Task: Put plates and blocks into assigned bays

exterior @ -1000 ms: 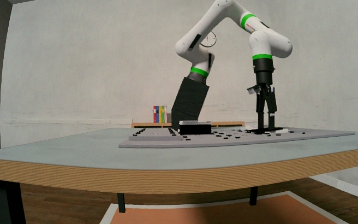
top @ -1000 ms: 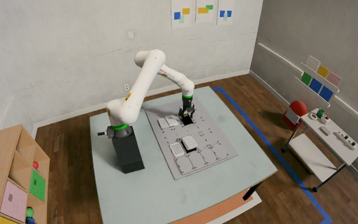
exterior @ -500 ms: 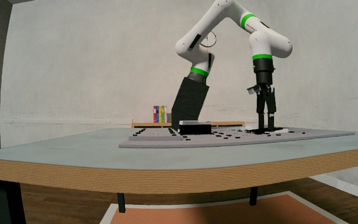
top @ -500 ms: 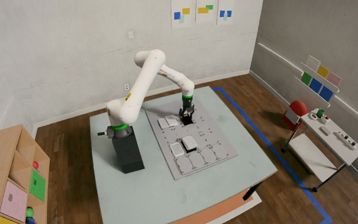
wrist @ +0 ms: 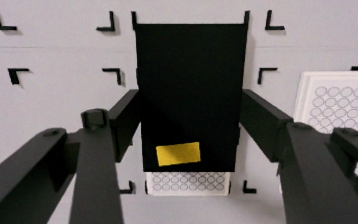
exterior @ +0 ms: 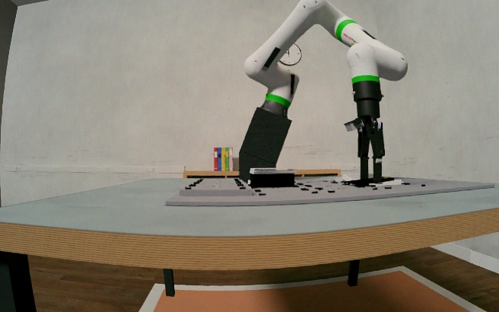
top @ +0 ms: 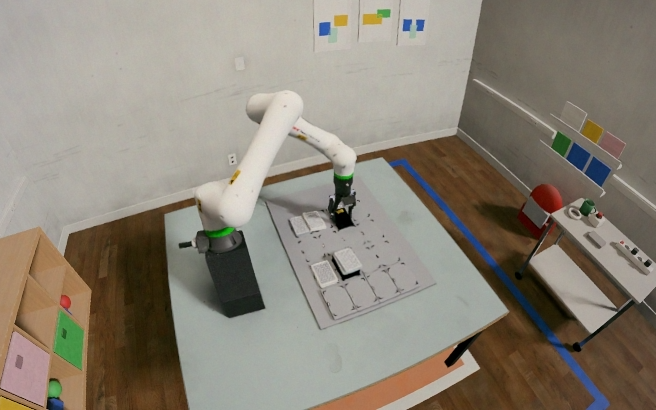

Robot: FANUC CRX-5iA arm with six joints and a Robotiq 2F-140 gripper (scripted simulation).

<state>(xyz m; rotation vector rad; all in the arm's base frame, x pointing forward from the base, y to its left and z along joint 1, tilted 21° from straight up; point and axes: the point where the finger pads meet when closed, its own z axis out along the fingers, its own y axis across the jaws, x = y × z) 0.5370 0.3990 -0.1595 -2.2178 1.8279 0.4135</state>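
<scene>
Right now my hand is 20 mm above the lid. From my hand the other things lie so: white plate: 220 mm behind, 30 mm below; black deep-well block: 50 mm behind, 310 mm to the right, 20 mm below.
</scene>
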